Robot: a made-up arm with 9 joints. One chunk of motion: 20 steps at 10 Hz.
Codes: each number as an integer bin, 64 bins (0 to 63) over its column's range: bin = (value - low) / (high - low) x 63, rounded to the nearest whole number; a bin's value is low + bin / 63 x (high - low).
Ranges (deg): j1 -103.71..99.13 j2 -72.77..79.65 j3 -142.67..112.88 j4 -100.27..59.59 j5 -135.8..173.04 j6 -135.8..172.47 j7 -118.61..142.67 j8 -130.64..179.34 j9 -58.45..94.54
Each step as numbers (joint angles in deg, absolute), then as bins.
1 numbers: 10.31 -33.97 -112.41 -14.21 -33.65 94.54 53.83 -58.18 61.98
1 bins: 35 16 7 34 21 47 42 15 50
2 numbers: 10.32 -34.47 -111.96 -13.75 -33.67 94.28 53.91 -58.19 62.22
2 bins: 35 16 8 34 21 47 42 15 50
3 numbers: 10.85 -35.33 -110.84 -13.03 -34.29 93.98 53.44 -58.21 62.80
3 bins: 36 15 8 34 21 47 41 15 50
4 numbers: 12.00 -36.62 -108.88 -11.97 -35.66 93.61 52.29 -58.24 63.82
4 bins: 36 15 8 35 20 47 41 15 50
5 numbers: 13.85 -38.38 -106.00 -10.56 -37.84 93.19 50.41 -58.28 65.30
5 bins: 37 14 9 35 20 47 41 15 51
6 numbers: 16.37 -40.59 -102.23 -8.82 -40.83 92.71 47.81 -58.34 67.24
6 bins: 37 13 10 36 19 47 40 15 52
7 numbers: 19.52 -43.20 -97.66 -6.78 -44.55 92.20 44.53 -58.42 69.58
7 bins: 38 12 11 37 19 47 39 15 53
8 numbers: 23.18 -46.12 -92.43 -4.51 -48.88 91.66 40.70 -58.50 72.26
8 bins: 39 11 12 38 18 46 38 15 54
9 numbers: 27.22 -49.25 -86.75 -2.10 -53.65 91.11 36.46 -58.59 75.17
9 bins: 41 10 14 39 17 46 37 15 55
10 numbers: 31.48 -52.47 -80.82 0.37 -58.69 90.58 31.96 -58.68 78.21
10 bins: 42 8 15 40 16 46 36 15 56
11 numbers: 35.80 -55.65 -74.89 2.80 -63.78 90.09 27.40 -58.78 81.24
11 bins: 43 7 17 41 15 46 35 15 58
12 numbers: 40.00 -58.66 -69.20 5.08 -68.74 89.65 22.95 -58.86 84.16
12 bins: 45 6 18 42 14 46 34 15 59
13 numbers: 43.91 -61.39 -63.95 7.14 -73.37 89.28 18.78 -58.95 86.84
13 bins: 46 5 19 42 13 46 33 15 60
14 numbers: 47.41 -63.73 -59.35 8.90 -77.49 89.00 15.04 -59.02 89.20
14 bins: 47 4 21 43 12 46 32 15 61
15 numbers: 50.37 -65.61 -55.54 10.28 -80.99 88.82 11.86 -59.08 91.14
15 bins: 48 3 21 44 11 46 31 15 62
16 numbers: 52.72 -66.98 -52.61 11.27 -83.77 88.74 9.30 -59.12 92.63
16 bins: 49 2 22 44 11 46 31 15 62
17 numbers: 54.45 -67.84 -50.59 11.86 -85.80 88.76 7.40 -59.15 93.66
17 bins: 49 2 23 44 10 46 30 15 63
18 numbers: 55.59 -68.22 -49.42 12.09 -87.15 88.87 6.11 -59.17 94.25
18 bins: 49 2 23 44 10 46 30 15 63
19 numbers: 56.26 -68.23 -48.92 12.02 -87.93 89.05 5.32 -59.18 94.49
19 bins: 50 2 23 44 10 46 30 15 63
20 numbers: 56.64 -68.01 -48.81 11.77 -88.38 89.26 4.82 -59.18 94.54
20 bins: 50 2 23 44 10 46 30 15 63
